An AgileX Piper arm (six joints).
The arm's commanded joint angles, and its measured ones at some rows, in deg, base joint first. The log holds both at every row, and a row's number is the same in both.
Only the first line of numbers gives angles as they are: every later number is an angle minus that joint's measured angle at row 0.
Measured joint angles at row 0:
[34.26 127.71 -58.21 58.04 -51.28 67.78]
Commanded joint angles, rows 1 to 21:
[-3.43 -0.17 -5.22 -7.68 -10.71 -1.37]
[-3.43 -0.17 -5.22 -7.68 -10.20 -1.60]
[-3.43 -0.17 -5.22 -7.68 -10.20 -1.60]
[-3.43 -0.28 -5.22 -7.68 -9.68 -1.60]
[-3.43 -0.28 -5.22 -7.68 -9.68 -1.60]
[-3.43 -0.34 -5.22 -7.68 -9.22 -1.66]
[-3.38 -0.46 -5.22 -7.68 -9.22 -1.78]
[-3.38 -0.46 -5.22 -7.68 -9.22 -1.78]
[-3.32 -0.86 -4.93 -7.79 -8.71 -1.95]
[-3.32 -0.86 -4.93 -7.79 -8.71 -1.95]
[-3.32 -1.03 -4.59 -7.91 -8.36 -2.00]
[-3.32 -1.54 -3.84 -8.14 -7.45 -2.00]
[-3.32 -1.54 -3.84 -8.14 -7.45 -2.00]
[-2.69 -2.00 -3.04 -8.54 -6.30 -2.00]
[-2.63 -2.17 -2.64 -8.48 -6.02 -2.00]
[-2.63 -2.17 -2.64 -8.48 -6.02 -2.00]
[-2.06 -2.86 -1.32 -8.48 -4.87 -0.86]
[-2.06 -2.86 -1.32 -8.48 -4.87 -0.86]
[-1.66 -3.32 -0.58 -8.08 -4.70 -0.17]
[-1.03 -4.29 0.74 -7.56 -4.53 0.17]
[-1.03 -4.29 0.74 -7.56 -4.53 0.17]
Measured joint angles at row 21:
[-0.34 -1.72 1.66 -2.35 2.06 -0.74]
